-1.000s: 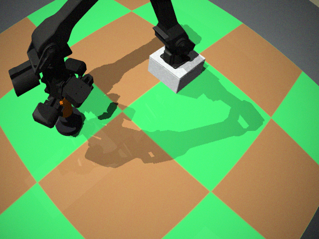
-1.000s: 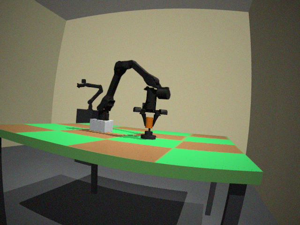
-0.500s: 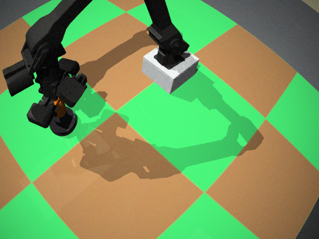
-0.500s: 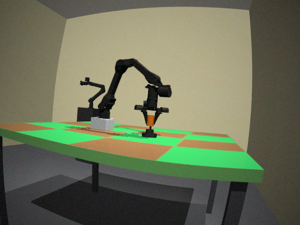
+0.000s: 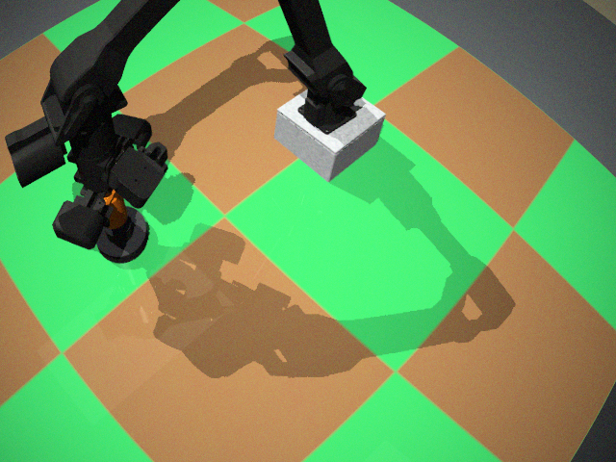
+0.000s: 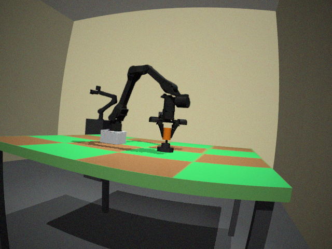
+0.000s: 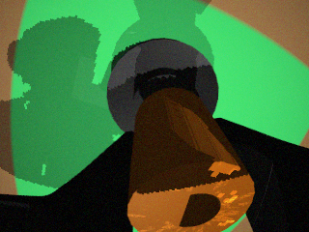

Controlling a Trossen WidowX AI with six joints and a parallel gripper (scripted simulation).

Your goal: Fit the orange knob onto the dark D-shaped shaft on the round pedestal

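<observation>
Now: gripper tip 2 cm below the orange knob. Also, from my gripper tip: pedestal (4 cm below).
</observation>
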